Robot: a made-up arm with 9 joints.
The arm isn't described. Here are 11 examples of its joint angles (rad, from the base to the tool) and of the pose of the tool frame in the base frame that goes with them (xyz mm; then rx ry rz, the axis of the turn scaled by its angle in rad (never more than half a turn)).
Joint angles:
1: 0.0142 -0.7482 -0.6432 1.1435 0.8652 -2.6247 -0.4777 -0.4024 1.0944
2: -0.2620 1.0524 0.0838 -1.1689 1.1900 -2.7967 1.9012 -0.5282 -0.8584
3: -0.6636 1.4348 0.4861 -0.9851 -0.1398 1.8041 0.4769 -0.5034 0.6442
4: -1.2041 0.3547 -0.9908 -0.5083 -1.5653 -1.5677 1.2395 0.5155 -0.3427
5: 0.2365 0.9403 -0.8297 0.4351 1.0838 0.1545 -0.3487 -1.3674 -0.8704
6: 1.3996 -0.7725 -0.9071 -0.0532 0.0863 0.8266 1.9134 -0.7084 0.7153
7: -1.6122 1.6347 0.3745 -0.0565 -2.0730 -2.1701 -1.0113 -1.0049 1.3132
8: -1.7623 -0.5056 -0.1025 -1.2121 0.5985 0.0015 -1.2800 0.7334 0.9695
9: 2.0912 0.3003 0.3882 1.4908 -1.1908 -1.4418 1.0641 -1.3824 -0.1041
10: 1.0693 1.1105 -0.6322 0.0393 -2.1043 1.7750 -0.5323 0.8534 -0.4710
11: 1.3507 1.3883 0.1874 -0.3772 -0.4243 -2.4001 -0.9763 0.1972 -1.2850
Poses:
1: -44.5 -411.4 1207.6 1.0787 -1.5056 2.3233
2: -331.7 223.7 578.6 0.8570 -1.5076 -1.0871
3: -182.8 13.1 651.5 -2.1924 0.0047 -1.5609
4: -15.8 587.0 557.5 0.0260 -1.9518 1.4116
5: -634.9 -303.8 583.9 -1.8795 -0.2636 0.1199
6: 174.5 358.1 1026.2 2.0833 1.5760 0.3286
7: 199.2 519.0 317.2 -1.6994 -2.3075 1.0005
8: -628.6 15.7 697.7 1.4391 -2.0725 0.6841
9: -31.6 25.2 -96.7 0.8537 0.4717 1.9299
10: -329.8 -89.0 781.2 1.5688 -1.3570 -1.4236
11: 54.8 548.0 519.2 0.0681 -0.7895 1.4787
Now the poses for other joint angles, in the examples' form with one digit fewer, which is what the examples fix.
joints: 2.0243 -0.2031 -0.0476 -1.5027 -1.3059 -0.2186 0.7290 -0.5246 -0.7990
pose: -565 409 362 -0.261 1.347 0.236
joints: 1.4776 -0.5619 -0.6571 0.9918 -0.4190 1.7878 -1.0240 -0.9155 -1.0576
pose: -36 -154 643 -0.136 2.130 -0.136
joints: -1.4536 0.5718 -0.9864 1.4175 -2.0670 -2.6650 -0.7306 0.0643 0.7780
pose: -107 5 948 0.052 -1.518 -1.834
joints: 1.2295 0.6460 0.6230 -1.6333 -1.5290 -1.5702 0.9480 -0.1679 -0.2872
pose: -301 297 1000 0.877 2.804 -0.151
